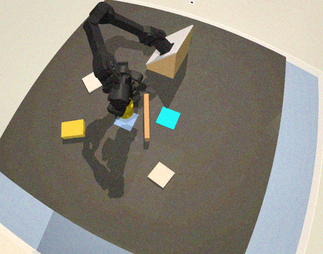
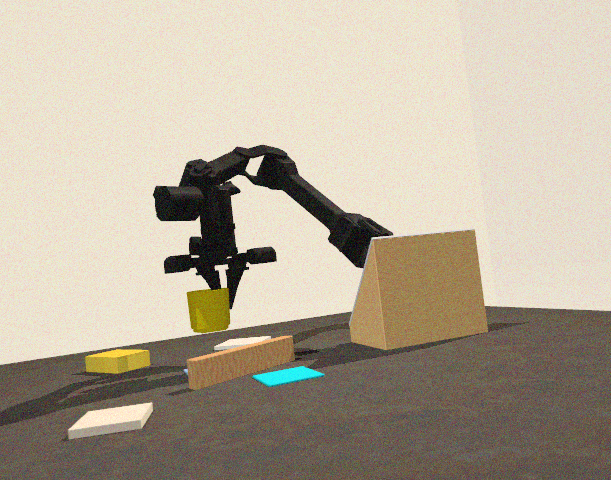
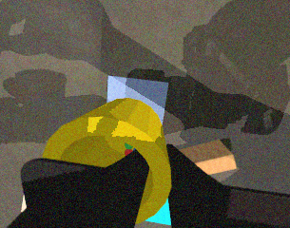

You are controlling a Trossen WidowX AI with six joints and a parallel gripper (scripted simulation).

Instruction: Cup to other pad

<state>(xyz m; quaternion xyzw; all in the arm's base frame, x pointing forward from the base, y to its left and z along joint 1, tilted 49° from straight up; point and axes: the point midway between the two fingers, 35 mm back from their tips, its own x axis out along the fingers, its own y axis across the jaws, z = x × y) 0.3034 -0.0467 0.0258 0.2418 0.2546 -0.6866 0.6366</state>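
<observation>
Right now my gripper tip is 160 mm to the right of the cyan pad, 110 mm above it and 40 mm past it. From my gripper tip the other things lie so: wooden bar (90 mm below, 80 mm to the left); then pale blue pad (110 mm below, 30 mm ahead); then yellow cup (20 mm ahead).
</observation>
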